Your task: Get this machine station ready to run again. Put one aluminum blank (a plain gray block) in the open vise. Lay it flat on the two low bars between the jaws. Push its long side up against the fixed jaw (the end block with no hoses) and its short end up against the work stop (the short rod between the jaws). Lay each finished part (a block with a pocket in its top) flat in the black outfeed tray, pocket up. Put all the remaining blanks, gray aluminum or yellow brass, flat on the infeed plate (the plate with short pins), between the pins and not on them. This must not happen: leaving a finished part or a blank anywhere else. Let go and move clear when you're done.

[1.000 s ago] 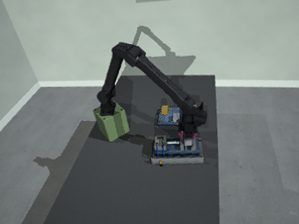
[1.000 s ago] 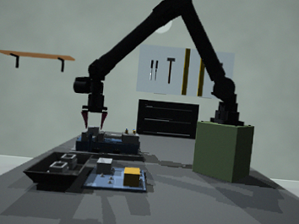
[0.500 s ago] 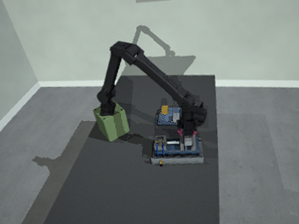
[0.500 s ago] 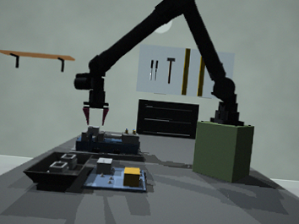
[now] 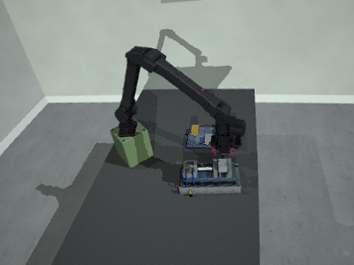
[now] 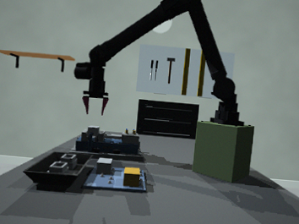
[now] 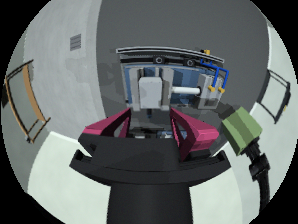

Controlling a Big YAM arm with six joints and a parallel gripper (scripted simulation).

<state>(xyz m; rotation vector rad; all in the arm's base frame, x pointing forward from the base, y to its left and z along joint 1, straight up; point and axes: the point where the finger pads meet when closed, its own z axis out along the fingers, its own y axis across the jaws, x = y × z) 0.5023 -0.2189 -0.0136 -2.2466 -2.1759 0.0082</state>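
The gray aluminum blank lies 80 mm below my hand. Round my hand: vise (70 mm behind, 140 mm below); then yellow brass blank (140 mm behind, 390 mm to the left, 150 mm below).
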